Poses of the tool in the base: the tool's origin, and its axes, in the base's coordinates. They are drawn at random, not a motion.
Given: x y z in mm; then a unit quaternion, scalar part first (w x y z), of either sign.
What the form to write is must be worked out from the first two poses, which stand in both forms.
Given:
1: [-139, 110, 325, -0.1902, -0.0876, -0.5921, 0.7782]
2: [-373, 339, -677, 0.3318, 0.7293, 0.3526, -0.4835]
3: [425, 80, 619, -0.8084, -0.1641, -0.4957, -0.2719]
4: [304, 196, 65, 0.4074, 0.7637, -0.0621, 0.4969]
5: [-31, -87, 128, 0.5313, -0.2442, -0.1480, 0.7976]
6: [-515, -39, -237, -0.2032, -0.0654, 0.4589, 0.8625]
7: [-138, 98, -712, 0.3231, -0.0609, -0.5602, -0.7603]
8: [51, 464, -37, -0.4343, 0.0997, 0.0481, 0.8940]
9: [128, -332, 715, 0.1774, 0.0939, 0.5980, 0.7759]
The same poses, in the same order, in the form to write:
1: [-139, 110, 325, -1.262, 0.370, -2.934]
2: [-373, 339, -677, 2.712, 1.220, 0.598]
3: [425, 80, 619, 0.866, 0.793, 1.031]
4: [304, 196, 65, 1.872, -0.943, 0.556]
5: [-31, -87, 128, -0.535, 0.234, 1.902]
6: [-515, -39, -237, 0.962, -0.074, -2.717]
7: [-138, 98, -712, 1.149, -0.472, -2.647]
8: [51, 464, -37, -0.001, -0.222, -2.237]
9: [128, -332, 715, 1.300, 0.067, 2.743]
